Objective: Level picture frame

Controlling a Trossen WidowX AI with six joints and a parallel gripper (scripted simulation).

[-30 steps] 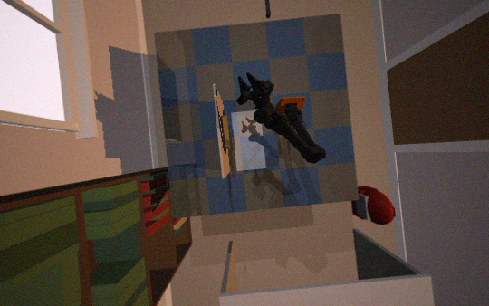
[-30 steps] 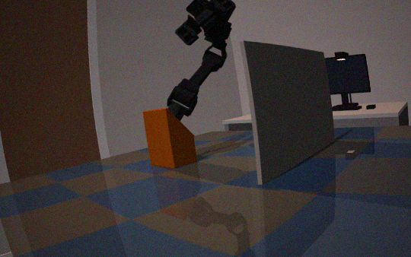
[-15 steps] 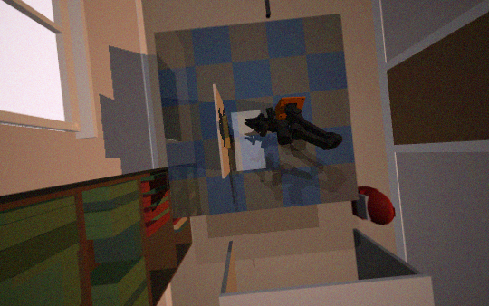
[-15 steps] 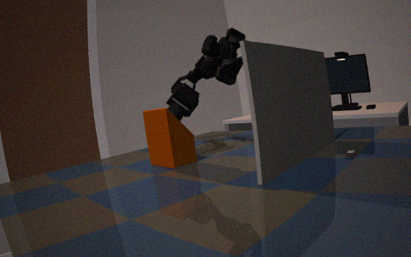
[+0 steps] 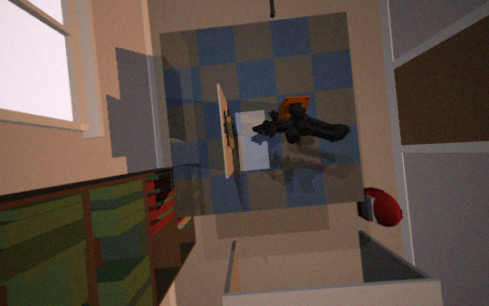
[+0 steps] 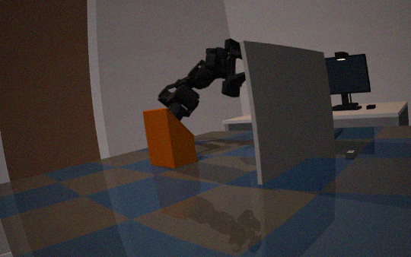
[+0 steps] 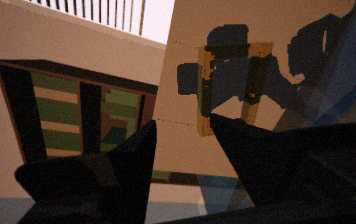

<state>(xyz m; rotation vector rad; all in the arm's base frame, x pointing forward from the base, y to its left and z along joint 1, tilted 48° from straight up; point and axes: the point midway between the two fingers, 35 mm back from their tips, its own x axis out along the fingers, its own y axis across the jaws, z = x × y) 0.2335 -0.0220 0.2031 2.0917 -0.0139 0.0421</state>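
Now: gripper tip 130 mm short of the picture frame, 10 mm to the left of it and 110 mm above it. Also, from my gripper tip: wall panel 140 mm ahead, 130 mm below.
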